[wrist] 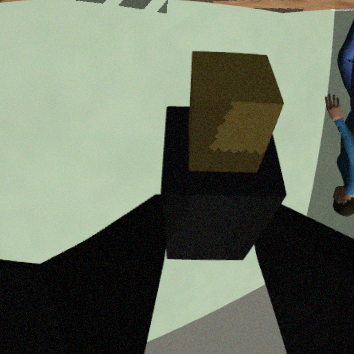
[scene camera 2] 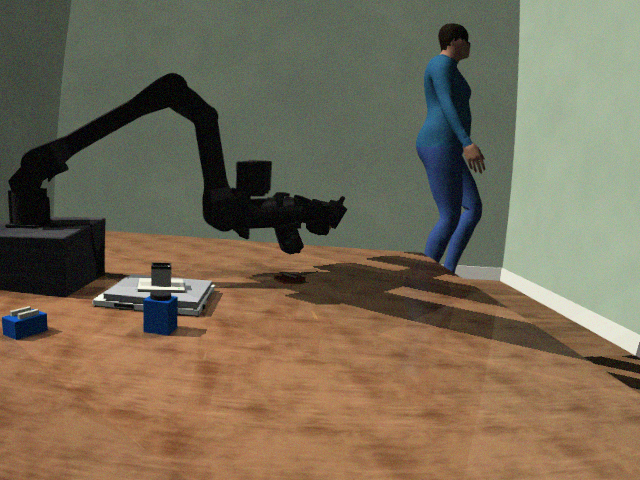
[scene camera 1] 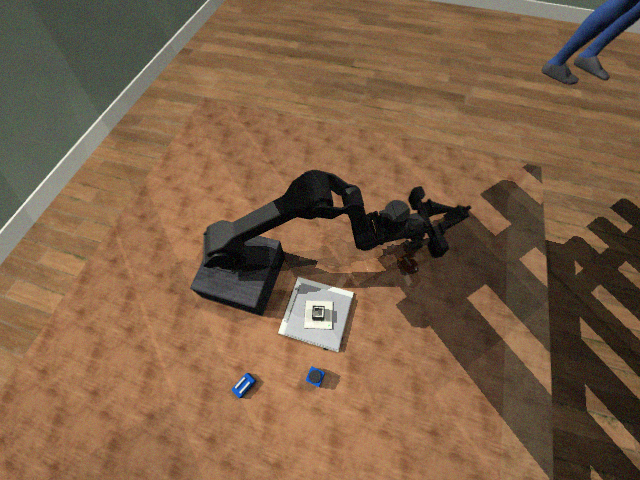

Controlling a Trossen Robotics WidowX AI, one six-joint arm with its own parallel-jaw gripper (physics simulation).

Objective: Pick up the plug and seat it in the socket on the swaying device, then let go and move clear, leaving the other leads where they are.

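Note:
My gripper (scene camera 1: 465, 210) (scene camera 2: 338, 210) (wrist: 209, 207) is shut on the plug and holds it well above the table, to the right of the device. In the wrist view the plug (wrist: 232, 125) has a black body with a yellow block on its end. The plug is too dark to make out clearly in the scene views. The device (scene camera 1: 341, 312) (scene camera 2: 199, 293) is a flat grey and white slab near the arm's base. A small upright socket (scene camera 1: 317, 312) (scene camera 2: 161, 274) stands on a cream plate on top of it.
A blue block with two white bars (scene camera 1: 244, 385) (scene camera 2: 24, 324) and a blue block with a round black top (scene camera 1: 315, 376) (scene camera 2: 160, 316) stand in front of the device. A shadowed red piece (scene camera 1: 408, 265) (scene camera 2: 290, 277) lies below the forearm. A person (scene camera 2: 444, 124) stands beyond the table.

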